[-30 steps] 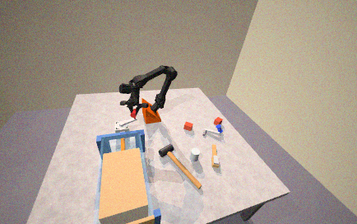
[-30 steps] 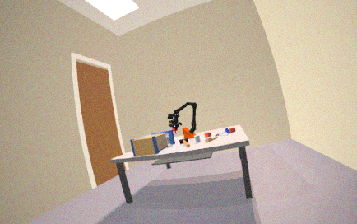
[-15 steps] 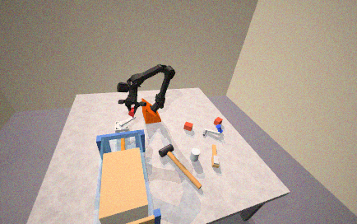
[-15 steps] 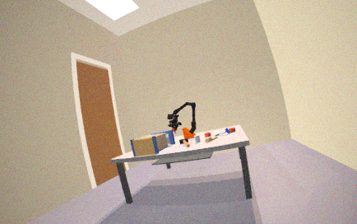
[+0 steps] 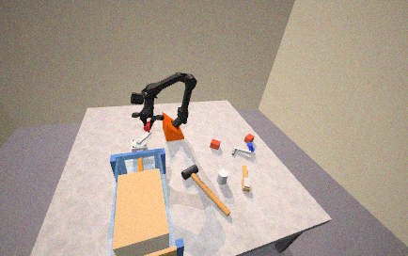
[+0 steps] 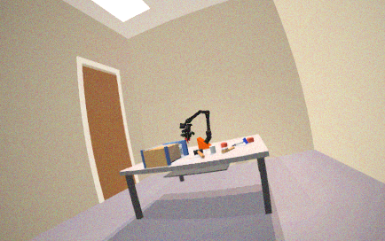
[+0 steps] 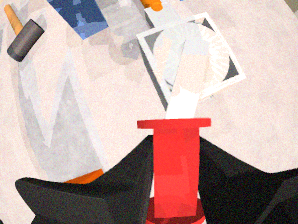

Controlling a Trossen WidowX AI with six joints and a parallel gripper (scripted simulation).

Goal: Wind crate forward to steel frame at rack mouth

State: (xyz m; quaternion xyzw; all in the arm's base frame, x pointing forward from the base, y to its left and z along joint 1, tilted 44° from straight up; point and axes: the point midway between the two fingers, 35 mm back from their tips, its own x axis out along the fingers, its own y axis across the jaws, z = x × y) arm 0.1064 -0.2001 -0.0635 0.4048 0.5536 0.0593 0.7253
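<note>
The red-handled winch handle is 3 cm below my gripper tip, 2 cm to the right of it and 2 cm ahead of it. Round my gripper tip: red grip (1 cm to the left, 1 cm behind); then frame (23 cm ahead, 5 cm to the right, 3 cm below); then grey hand winch (10 cm below, 6 cm to the right, 5 cm ahead).
</note>
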